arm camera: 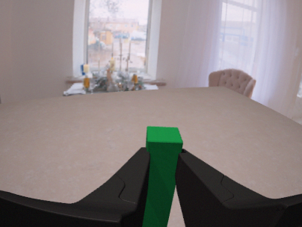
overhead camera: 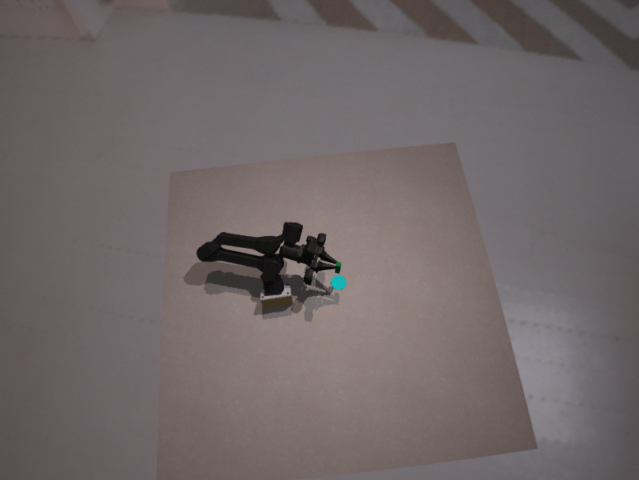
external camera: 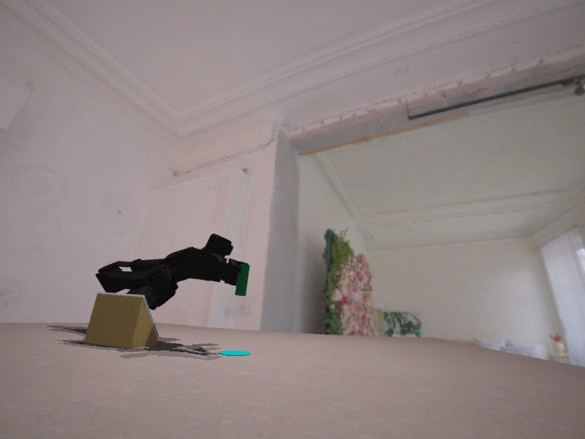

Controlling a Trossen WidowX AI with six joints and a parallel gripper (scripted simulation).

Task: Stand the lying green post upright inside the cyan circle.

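The cyan circle lies 160 mm below my gripper tip. The rest, counted from my gripper tip: green post (20 mm below).
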